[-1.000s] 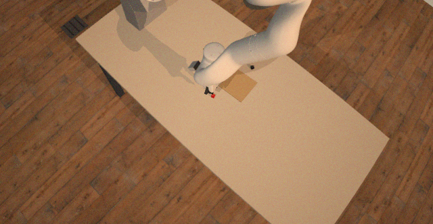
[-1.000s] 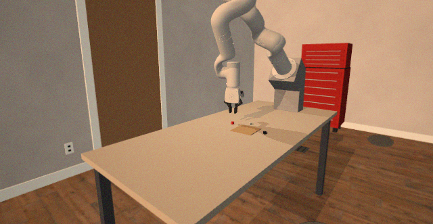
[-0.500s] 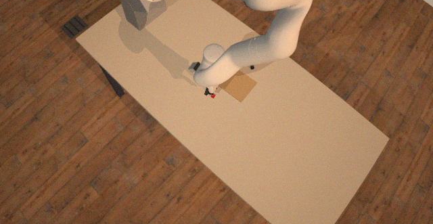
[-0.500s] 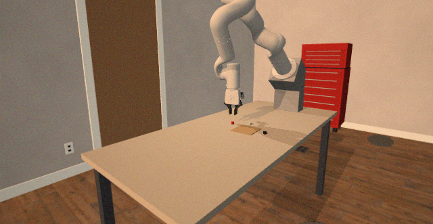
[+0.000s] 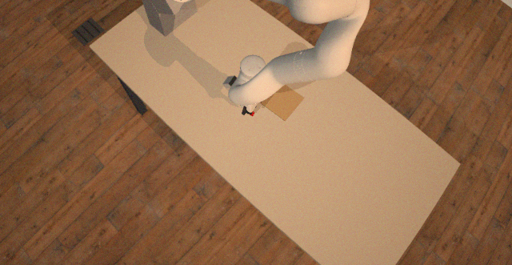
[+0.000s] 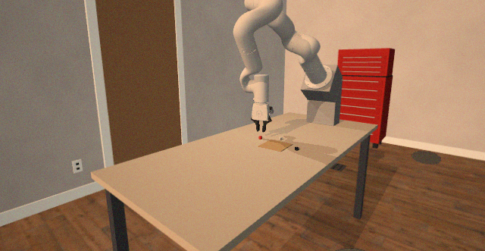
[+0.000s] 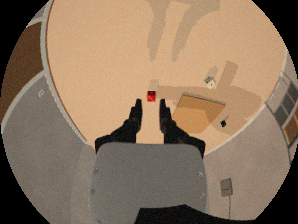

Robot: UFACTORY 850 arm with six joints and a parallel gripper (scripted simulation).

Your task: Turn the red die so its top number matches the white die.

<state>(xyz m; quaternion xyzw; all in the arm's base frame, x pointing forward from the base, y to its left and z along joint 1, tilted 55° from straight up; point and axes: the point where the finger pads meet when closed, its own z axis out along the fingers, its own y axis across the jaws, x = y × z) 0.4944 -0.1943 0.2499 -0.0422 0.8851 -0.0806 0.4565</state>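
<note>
The red die lies 60 mm below my hand and 10 mm ahead of it. Round my hand: black die (250 mm to the left, 110 mm ahead, 60 mm below); then white die (110 mm to the left, 60 mm below, 30 mm behind); then mat (120 mm to the left, 90 mm ahead, 60 mm below).
</note>
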